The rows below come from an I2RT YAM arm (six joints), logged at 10 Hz.
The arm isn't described. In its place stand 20 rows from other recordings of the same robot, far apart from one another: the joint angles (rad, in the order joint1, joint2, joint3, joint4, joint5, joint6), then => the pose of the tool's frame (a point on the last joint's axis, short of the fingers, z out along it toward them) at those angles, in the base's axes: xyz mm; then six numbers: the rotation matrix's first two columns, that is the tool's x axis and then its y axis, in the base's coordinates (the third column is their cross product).
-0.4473 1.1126 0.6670 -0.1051 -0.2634 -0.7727 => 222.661, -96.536, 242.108, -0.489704, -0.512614, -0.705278, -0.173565, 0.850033, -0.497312
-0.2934 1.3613 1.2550 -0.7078 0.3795 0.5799 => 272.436, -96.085, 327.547, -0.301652, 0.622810, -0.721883, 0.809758, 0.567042, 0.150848
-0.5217 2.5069 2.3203 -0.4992 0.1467 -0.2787 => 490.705, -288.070, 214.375, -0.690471, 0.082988, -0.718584, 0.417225, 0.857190, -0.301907
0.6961 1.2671 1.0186 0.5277 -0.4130 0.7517 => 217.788, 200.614, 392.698, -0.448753, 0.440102, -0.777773, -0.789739, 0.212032, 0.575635
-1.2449 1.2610 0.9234 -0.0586 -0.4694 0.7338 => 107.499, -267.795, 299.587, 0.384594, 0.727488, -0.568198, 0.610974, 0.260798, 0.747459
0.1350 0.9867 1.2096 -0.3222 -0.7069 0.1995 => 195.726, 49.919, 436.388, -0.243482, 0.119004, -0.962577, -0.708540, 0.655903, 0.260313
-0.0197 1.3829 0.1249 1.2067 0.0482 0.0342 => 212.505, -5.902, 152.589, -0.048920, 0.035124, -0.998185, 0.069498, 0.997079, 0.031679
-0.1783 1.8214 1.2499 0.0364 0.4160 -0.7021 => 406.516, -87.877, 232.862, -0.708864, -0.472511, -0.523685, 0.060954, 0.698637, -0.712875
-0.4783 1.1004 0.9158 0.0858 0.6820 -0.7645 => 214.576, -136.524, 352.813, -0.695985, -0.244435, -0.675171, 0.599186, 0.320463, -0.733676
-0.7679 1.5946 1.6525 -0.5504 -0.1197 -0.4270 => 264.624, -249.612, 399.802, -0.563867, -0.027109, -0.825420, 0.417969, 0.852644, -0.313530
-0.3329 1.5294 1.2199 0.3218 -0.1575 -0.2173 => 351.377, -115.587, 361.144, -0.026273, -0.216210, -0.975993, 0.172915, 0.960630, -0.217461
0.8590 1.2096 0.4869 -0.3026 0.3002 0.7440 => 142.649, 149.244, 151.090, -0.832841, 0.025001, -0.552948, -0.080295, 0.982956, 0.165381
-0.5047 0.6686 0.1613 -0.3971 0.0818 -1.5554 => 106.968, -62.414, 124.513, -0.536670, -0.842017, 0.054703, -0.679867, 0.393103, -0.619073
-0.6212 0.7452 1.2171 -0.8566 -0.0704 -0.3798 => 97.760, -66.889, 416.241, -0.479005, -0.111943, -0.870645, 0.376818, 0.869580, -0.319121
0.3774 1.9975 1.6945 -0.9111 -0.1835 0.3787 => 387.180, 160.467, 235.851, -0.965242, 0.008401, -0.261224, -0.069620, 0.955106, 0.287968
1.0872 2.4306 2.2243 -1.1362 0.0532 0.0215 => 232.729, 439.062, 187.619, -0.471683, -0.851947, -0.227380, -0.868541, 0.493392, -0.046918
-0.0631 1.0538 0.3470 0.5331 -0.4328 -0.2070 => 220.006, 1.060, 211.147, -0.095833, -0.180891, -0.978823, -0.382907, 0.914380, -0.131493
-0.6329 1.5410 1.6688 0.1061 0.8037 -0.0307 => 261.816, -223.845, 490.998, 0.156860, -0.141489, -0.977433, 0.980479, 0.141113, 0.136922
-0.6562 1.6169 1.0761 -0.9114 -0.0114 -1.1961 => 226.899, -174.208, 193.700, -0.854692, -0.516337, -0.053838, -0.509277, 0.854054, -0.105967
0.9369 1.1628 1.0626 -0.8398 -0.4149 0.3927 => 123.410, 192.112, 304.954, -0.777963, -0.467017, -0.420319, -0.628289, 0.572804, 0.526449
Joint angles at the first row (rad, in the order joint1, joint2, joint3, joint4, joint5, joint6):
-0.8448, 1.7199, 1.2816, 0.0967, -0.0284, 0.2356
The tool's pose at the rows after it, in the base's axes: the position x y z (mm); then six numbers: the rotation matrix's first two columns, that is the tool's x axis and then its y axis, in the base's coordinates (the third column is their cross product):
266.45, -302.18, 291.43, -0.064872, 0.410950, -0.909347, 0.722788, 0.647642, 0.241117
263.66, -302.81, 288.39, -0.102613, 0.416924, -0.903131, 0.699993, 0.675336, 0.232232
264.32, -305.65, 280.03, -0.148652, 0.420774, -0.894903, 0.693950, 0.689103, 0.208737
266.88, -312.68, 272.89, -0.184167, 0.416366, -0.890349, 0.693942, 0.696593, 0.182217
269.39, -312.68, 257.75, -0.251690, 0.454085, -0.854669, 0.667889, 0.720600, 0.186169
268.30, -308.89, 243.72, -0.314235, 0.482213, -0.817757, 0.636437, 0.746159, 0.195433
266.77, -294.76, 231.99, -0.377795, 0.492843, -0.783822, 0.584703, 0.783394, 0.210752
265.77, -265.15, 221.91, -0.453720, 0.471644, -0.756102, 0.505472, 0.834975, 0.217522
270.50, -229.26, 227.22, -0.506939, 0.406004, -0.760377, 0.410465, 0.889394, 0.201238
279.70, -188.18, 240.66, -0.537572, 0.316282, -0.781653, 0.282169, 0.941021, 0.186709
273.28, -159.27, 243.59, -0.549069, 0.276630, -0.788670, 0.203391, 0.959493, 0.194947
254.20, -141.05, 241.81, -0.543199, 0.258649, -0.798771, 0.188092, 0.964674, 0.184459
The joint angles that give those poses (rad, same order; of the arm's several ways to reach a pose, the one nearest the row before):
-0.8570, 1.6928, 1.2659, 0.0792, -0.1001, 0.2230
-0.8673, 1.6924, 1.2636, 0.0551, -0.1459, 0.1947
-0.8719, 1.7115, 1.2667, 0.0338, -0.1604, 0.1597
-0.8784, 1.7454, 1.2877, 0.0212, -0.1635, 0.1261
-0.8772, 1.7737, 1.2915, -0.0357, -0.2050, 0.0990
-0.8772, 1.7843, 1.2747, -0.0833, -0.2508, 0.0689
-0.8619, 1.7653, 1.2255, -0.1188, -0.3031, 0.0357
-0.8165, 1.7069, 1.1332, -0.1425, -0.3477, -0.0082
-0.7387, 1.6249, 1.0660, -0.1627, -0.3630, -0.0441
-0.6315, 1.5398, 1.0264, -0.1825, -0.3813, -0.0670
-0.5720, 1.4555, 0.9569, -0.1887, -0.4049, -0.0704
-0.5541, 1.3510, 0.8585, -0.1779, -0.3985, -0.0715

